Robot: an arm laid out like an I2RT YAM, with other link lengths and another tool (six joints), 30 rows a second.
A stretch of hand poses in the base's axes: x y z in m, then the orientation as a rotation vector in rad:
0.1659, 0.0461, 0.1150, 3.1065, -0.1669, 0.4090
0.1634, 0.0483, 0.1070, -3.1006, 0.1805, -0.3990
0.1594, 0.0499, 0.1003, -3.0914, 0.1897, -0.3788
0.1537, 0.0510, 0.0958, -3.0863, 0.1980, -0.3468
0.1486, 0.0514, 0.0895, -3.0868, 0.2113, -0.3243
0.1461, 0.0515, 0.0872, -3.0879, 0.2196, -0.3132
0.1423, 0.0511, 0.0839, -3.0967, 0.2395, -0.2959
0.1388, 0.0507, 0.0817, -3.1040, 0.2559, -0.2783
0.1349, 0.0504, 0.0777, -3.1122, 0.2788, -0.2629
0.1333, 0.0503, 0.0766, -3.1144, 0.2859, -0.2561
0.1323, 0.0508, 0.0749, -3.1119, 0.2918, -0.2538
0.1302, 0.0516, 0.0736, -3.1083, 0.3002, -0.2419
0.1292, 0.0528, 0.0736, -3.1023, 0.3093, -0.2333
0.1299, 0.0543, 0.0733, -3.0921, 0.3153, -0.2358
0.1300, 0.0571, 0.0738, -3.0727, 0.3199, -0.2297
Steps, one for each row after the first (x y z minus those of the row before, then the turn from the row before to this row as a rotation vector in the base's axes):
-0.0025, 0.0022, -0.0080, 0.0154, 0.0051, -0.0070
-0.0040, 0.0016, -0.0067, 0.0125, 0.0115, -0.0047
-0.0057, 0.0011, -0.0045, 0.0101, 0.0195, -0.0043
-0.0051, 0.0004, -0.0063, 0.0029, 0.0144, -0.0081
-0.0025, 0.0001, -0.0023, 0.0005, 0.0073, -0.0052
-0.0038, -0.0004, -0.0033, -0.0064, 0.0124, -0.0129
-0.0035, -0.0004, -0.0022, -0.0050, 0.0123, -0.0106
-0.0039, -0.0003, -0.0040, -0.0066, 0.0110, -0.0148
-0.0016, -0.0001, -0.0011, -0.0015, 0.0046, -0.0045
-0.0010, 0.0005, -0.0017, 0.0025, 0.0011, -0.0037
-0.0021, 0.0008, -0.0013, 0.0048, 0.0070, -0.0052
-0.0010, 0.0012, 0.0000, 0.0067, 0.0046, -0.0057
0.0007, 0.0015, -0.0003, 0.0094, -0.0030, -0.0038
0.0001, 0.0028, 0.0005, 0.0197, 0.0011, -0.0027

